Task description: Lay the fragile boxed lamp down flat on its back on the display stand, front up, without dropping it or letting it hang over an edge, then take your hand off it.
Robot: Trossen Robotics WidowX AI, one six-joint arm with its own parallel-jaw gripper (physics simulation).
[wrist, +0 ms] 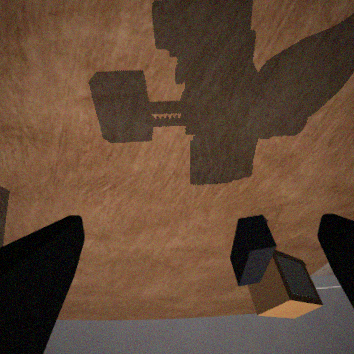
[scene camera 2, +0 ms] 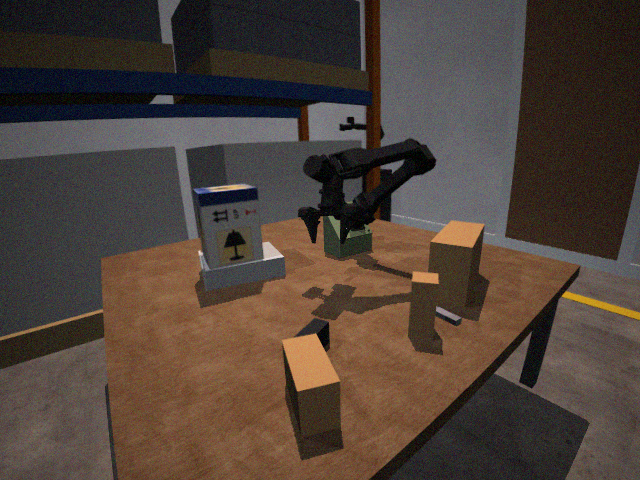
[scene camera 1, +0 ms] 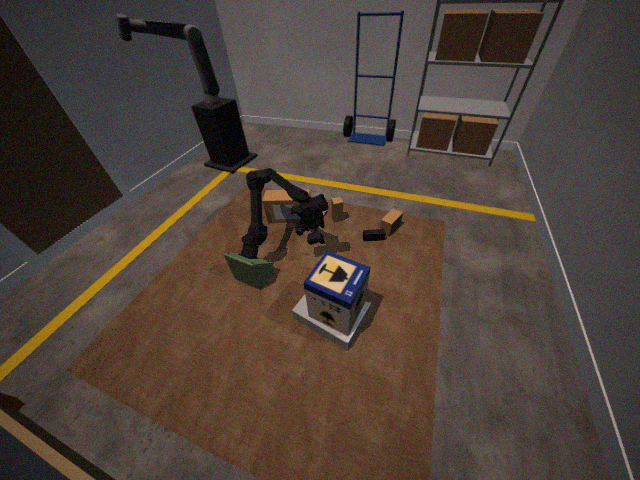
Labels:
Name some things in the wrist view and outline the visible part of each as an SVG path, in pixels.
My gripper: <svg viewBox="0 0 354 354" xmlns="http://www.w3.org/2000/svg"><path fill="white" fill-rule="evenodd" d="M80 215L68 215L0 247L0 354L43 354L75 274L84 242L83 224ZM325 213L320 218L317 238L335 277L354 308L354 221L333 213Z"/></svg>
A black block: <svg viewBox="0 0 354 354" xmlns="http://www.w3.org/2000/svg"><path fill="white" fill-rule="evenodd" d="M262 214L238 218L230 261L238 286L260 282L276 248L275 241Z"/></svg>

